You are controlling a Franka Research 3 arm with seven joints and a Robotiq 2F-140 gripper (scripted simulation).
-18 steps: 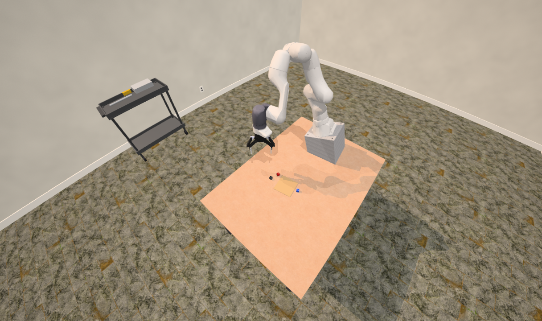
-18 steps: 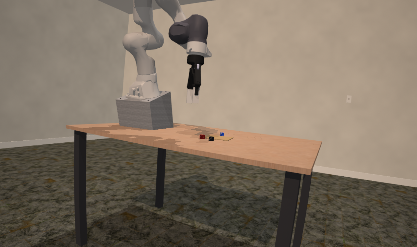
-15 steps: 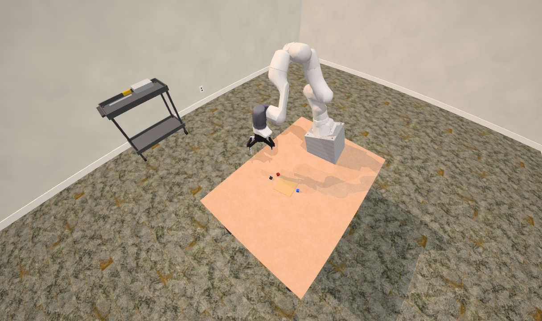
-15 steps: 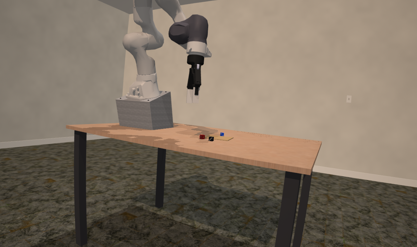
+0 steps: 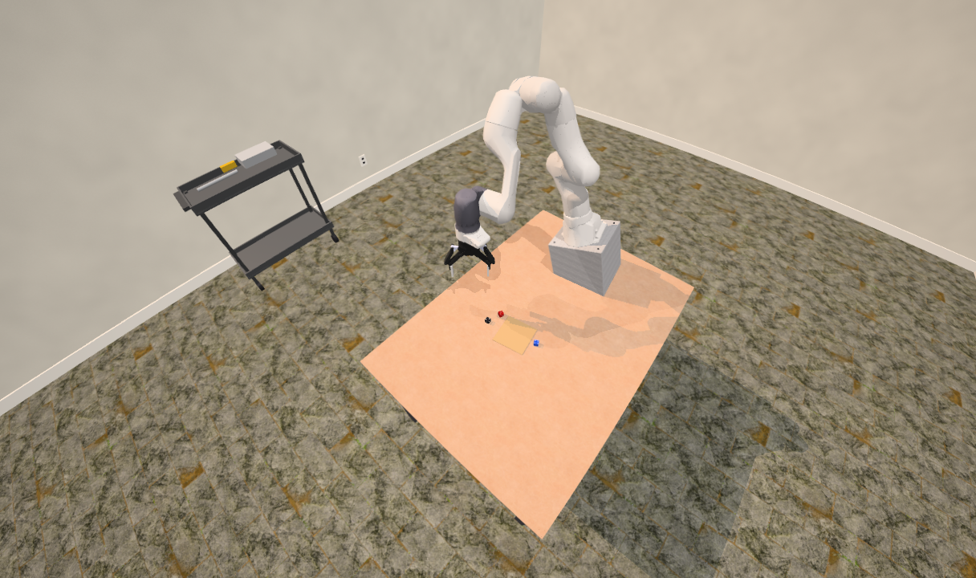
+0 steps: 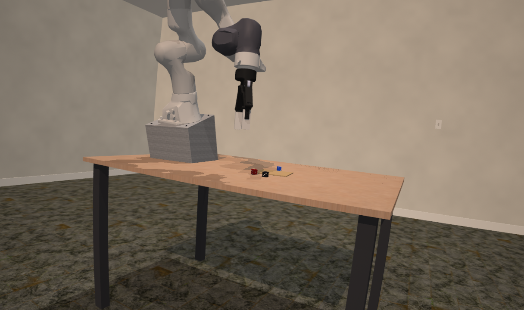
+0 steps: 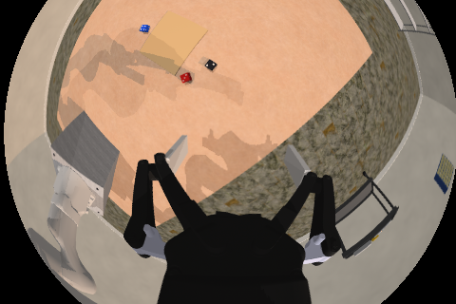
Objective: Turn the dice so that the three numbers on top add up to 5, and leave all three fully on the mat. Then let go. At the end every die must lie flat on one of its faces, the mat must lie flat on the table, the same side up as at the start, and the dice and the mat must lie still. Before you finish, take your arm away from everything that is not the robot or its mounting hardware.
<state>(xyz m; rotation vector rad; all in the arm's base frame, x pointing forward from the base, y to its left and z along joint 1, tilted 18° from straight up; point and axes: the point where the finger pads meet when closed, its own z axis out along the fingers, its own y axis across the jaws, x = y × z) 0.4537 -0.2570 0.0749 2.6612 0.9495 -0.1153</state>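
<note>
My hand is 180 mm above the black die, 130 mm to the right of it and 50 mm short of it. Round my hand: blue die 360 mm to the left, 180 mm below, 20 mm ahead; tan mat 260 mm to the left, 180 mm below, 30 mm ahead; red die 180 mm below, 150 mm to the left, 10 mm behind.
</note>
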